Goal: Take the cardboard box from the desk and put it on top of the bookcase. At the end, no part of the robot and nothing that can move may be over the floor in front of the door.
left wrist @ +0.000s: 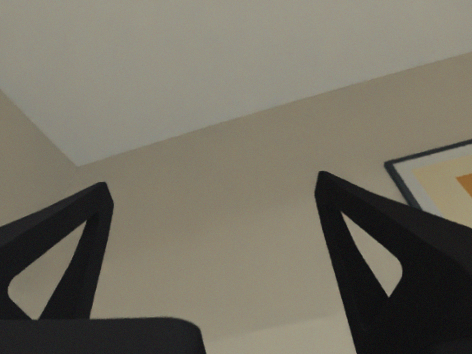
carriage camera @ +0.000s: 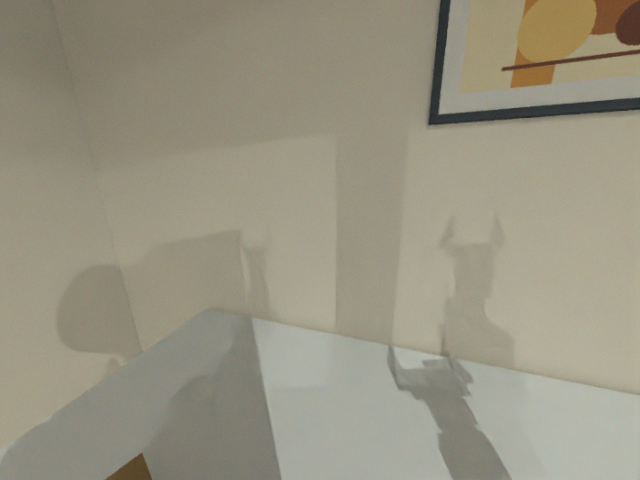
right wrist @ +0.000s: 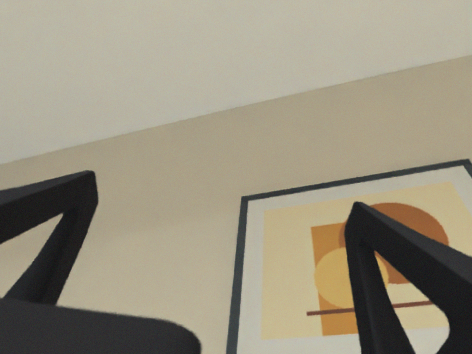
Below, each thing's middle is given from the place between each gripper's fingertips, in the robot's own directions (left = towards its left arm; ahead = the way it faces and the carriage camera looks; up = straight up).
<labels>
I see the framed picture [carriage camera: 487, 67] 450 mm ahead of my right hand, 260 mm to the right of it and 340 mm above it.
My left hand is 440 mm short of the framed picture, 880 mm to the left of it and 340 mm below it.
</labels>
